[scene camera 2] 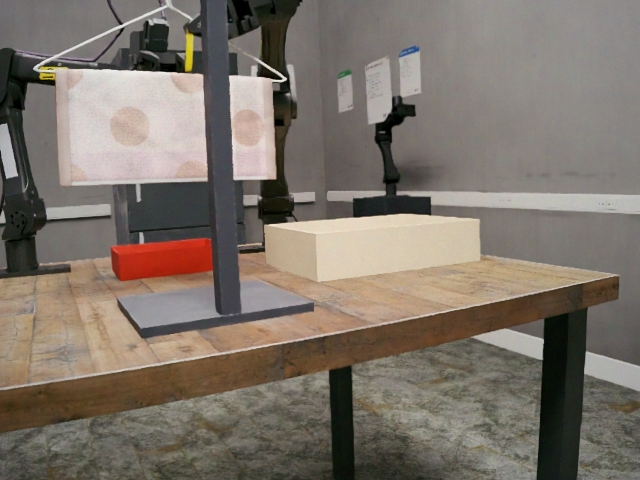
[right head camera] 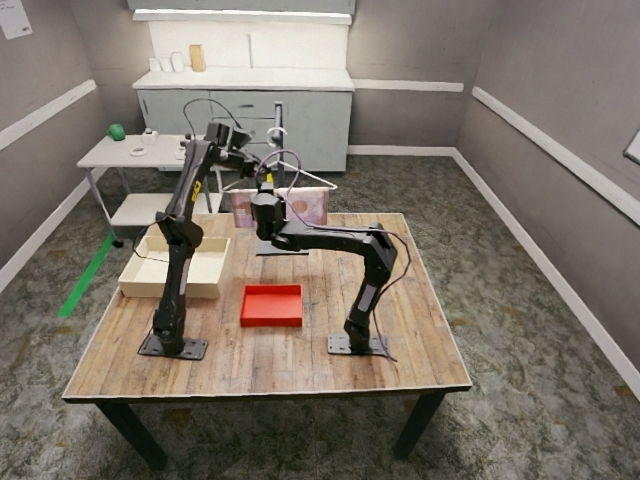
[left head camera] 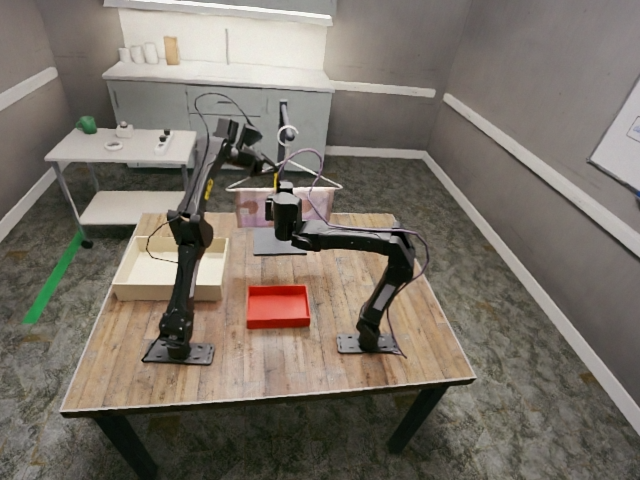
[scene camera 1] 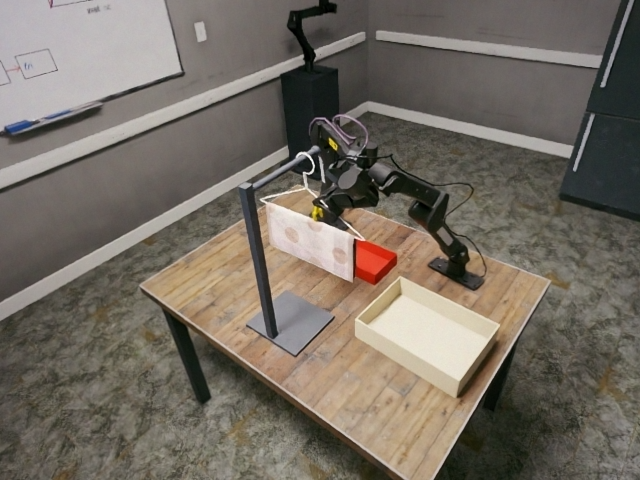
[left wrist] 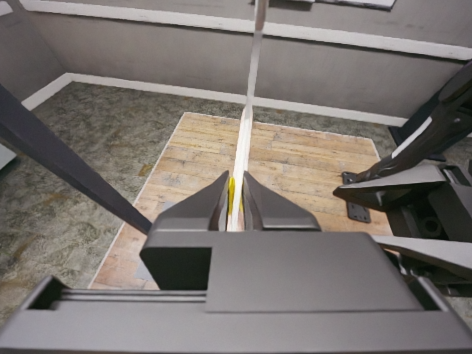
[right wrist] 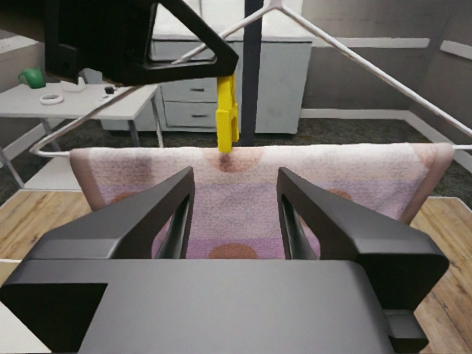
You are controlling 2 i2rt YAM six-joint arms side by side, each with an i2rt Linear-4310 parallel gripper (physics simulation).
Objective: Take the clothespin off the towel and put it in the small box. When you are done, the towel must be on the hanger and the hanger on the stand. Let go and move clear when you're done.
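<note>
The yellow clothespin (left head camera: 276, 179) (scene camera 1: 317, 212) (scene camera 2: 189, 51) (right wrist: 226, 120) is upright in my left gripper (left head camera: 276, 167) (left wrist: 235, 177) (right wrist: 234, 64), which is shut on it. Its lower end is at the top edge of the spotted towel (scene camera 1: 292, 235) (scene camera 2: 103, 129) (right wrist: 250, 200); whether it still pinches cloth I cannot tell. The towel hangs over the white hanger (scene camera 2: 103, 36) (right wrist: 350, 53), whose hook is around the arm of the grey stand (scene camera 1: 258, 258) (scene camera 2: 222, 155). My right gripper (right wrist: 235, 177) is partly open, facing the towel below the pin. The small red box (left head camera: 278, 322) (scene camera 1: 369, 268) is empty.
A larger cream box (left head camera: 165, 291) (scene camera 1: 398, 356) (scene camera 2: 392, 250) stands at the left of the table in the head views. The stand's upright is behind the towel in the right wrist view. A white side table (left head camera: 103, 147) stands beyond the table.
</note>
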